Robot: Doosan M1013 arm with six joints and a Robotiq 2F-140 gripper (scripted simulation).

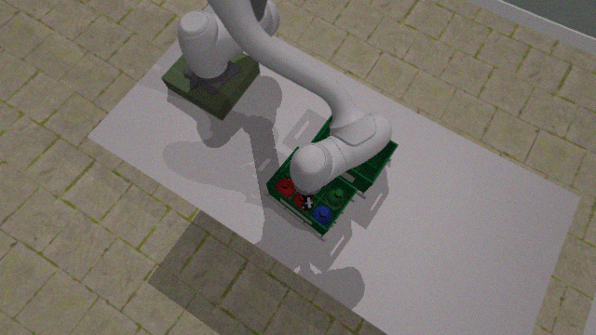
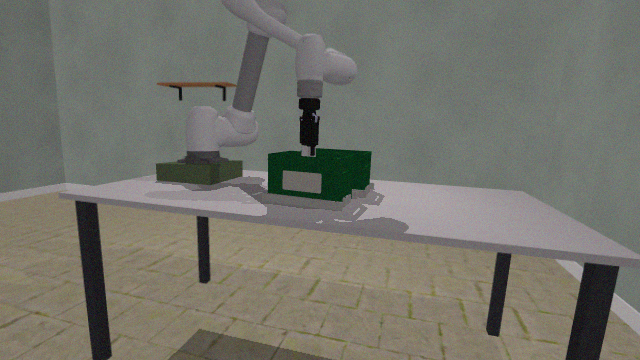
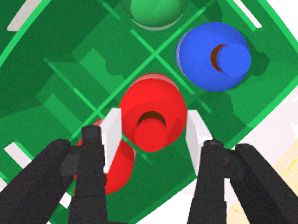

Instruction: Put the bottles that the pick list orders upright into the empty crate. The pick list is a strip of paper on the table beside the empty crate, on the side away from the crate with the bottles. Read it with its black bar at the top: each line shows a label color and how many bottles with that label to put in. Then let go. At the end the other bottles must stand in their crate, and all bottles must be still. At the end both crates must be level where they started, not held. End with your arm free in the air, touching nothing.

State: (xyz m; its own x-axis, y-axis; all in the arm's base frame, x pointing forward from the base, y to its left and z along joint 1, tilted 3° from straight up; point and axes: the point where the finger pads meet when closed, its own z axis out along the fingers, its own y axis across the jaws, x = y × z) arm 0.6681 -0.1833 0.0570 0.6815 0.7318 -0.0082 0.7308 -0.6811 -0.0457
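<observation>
My hand is 90 mm short of the blue bottle and 90 mm above it. From my hand the other things lie so: green-capped bottle 80 mm ahead, 90 mm to the left, 90 mm below; then pick list 30 mm ahead, 430 mm to the left, 170 mm below; then white-capped bottle 70 mm behind, 220 mm to the left, 90 mm below.
</observation>
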